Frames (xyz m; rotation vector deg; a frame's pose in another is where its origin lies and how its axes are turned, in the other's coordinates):
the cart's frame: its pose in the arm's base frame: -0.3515 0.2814 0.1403 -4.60 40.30 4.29
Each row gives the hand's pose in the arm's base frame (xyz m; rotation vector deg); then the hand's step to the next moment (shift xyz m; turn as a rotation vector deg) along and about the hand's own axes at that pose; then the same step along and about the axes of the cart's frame.
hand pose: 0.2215 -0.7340 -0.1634 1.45 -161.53 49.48
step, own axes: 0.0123 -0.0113 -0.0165 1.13 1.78 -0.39
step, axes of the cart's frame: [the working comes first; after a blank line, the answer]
step, axes of the arm's base frame: -0.0083 0.0003 0.0220 -1.17 1.74 -0.46

-0.0205 0.0000 0.0114 -0.52 1.86 -0.92
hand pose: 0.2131 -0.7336 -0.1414 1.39 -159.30 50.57
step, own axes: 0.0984 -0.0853 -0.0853 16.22 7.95 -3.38
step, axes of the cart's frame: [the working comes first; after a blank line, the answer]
step, axes of the arm's base frame: -0.0712 -0.0160 0.1375 -15.77 9.28 1.69

-0.1439 -0.0158 0.0572 -12.70 10.66 -7.93
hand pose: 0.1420 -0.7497 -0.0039 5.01 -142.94 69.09
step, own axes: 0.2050 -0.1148 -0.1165 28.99 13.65 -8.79
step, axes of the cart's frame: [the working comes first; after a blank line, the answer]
step, axes of the arm's base frame: -0.1317 0.0378 0.2236 -27.25 18.34 5.00

-0.2435 0.0394 0.0890 -23.19 20.61 -11.90
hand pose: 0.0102 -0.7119 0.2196 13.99 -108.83 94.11
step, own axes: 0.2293 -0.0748 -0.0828 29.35 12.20 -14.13
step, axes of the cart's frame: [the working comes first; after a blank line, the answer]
step, axes of the arm's base frame: -0.1181 0.1185 0.1924 -25.08 23.17 6.65

-0.2096 0.1199 0.0821 -22.41 25.12 -8.77
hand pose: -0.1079 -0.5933 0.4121 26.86 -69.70 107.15
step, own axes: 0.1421 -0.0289 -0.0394 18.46 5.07 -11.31
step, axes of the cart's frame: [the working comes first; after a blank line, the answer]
step, axes of the arm's base frame: -0.0544 0.1026 0.0954 -13.37 17.17 4.54

-0.0989 0.1026 0.0477 -12.40 18.13 -3.44
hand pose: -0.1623 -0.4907 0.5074 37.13 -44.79 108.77
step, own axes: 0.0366 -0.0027 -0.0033 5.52 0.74 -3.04
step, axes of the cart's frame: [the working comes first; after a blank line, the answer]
step, axes of the arm's base frame: -0.0129 0.0242 0.0247 -3.26 5.15 1.77

-0.0248 0.0241 0.0128 -3.41 5.34 -0.24
